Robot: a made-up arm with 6 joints.
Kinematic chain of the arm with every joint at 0, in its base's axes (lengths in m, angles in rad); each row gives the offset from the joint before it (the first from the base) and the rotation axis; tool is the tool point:
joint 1: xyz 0 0 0.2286 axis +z
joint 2: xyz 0 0.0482 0 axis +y
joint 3: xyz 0 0 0.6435 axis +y
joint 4: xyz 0 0 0.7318 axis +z
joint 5: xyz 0 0 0 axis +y
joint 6: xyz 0 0 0.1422 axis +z
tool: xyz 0 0 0
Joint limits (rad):
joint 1: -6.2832..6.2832
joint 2: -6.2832..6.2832
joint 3: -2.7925..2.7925
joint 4: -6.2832..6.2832
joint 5: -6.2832..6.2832
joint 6: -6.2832..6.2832
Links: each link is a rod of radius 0.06 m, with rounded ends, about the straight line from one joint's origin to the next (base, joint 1, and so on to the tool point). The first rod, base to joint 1, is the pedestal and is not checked.
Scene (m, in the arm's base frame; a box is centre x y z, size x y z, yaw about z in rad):
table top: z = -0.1
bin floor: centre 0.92 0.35 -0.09 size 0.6 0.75 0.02 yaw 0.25
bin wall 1: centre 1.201 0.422 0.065 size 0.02 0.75 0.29 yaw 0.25
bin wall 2: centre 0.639 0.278 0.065 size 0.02 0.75 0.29 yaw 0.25
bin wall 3: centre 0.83 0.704 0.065 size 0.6 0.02 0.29 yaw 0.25
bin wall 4: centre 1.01 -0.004 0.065 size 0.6 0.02 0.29 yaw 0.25
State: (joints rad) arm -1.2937 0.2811 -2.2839 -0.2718 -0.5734 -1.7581
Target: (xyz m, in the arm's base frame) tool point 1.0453 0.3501 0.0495
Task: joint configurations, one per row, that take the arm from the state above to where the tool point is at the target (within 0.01 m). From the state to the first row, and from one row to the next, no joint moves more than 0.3 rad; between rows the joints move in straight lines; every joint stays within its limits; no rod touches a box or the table.
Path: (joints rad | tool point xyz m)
1: -1.4889 0.1444 -2.0501 -0.3349 -0.6792 -1.7086 | 0.0221 0.6794 0.5088
2: -1.6841 0.0077 -1.8162 -0.3980 -0.7851 -1.6592 | 0.1750 0.7673 0.5860
3: -1.8794 -0.1290 -1.5824 -0.4611 -0.8909 -1.6097 | 0.3607 0.8108 0.6536
4: -2.1722 -0.3682 -1.5356 -0.4276 -0.7200 -1.6592 | 0.6355 0.7723 0.4742
5: -2.4650 -0.6074 -1.4889 -0.3941 -0.5491 -1.7086 | 0.8830 0.6107 0.2698
6: -2.7578 -0.8467 -1.4422 -0.3606 -0.3782 -1.7581 | 1.0453 0.3501 0.0495

